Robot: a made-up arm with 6 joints.
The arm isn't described. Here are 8 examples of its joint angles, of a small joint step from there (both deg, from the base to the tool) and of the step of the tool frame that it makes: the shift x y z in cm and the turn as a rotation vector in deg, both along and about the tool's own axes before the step.
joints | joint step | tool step
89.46 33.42 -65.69 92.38 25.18 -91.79 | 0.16 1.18 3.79 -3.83 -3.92 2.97 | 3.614 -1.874 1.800 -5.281 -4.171 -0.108
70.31 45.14 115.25 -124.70 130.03 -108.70 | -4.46 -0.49 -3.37 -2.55 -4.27 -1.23 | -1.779 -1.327 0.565 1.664 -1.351 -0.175
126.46 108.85 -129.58 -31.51 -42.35 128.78 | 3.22 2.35 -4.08 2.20 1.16 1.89 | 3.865 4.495 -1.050 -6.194 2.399 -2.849
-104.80 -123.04 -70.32 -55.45 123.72 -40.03 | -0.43 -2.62 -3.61 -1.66 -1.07 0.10 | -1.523 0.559 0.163 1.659 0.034 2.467
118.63 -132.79 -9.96 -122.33 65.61 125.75 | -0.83 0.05 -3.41 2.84 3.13 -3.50 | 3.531 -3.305 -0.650 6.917 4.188 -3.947
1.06 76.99 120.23 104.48 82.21 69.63 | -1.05 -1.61 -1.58 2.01 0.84 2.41 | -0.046 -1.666 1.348 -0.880 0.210 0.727
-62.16 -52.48 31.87 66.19 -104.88 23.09 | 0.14 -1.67 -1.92 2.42 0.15 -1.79 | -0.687 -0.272 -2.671 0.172 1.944 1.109
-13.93 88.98 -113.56 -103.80 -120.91 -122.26 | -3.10 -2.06 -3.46 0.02 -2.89 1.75 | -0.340 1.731 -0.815 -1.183 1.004 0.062
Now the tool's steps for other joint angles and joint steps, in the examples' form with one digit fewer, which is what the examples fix.
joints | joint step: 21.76 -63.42 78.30 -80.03 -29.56 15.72 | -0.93 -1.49 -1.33 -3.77 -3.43 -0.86
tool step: 2.22 0.80 1.10 2.84 3.07 -3.15
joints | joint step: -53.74 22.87 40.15 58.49 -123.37 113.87 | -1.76 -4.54 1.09 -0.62 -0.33 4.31
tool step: -2.67 -0.68 1.04 -3.59 -3.21 -0.99
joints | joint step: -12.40 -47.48 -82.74 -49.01 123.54 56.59 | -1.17 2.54 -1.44 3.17 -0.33 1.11
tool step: -0.95 0.03 -0.90 -1.18 -1.25 -0.40
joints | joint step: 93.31 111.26 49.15 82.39 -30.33 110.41 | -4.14 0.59 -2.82 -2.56 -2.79 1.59
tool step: -2.44 4.05 0.61 -5.13 -0.83 5.13
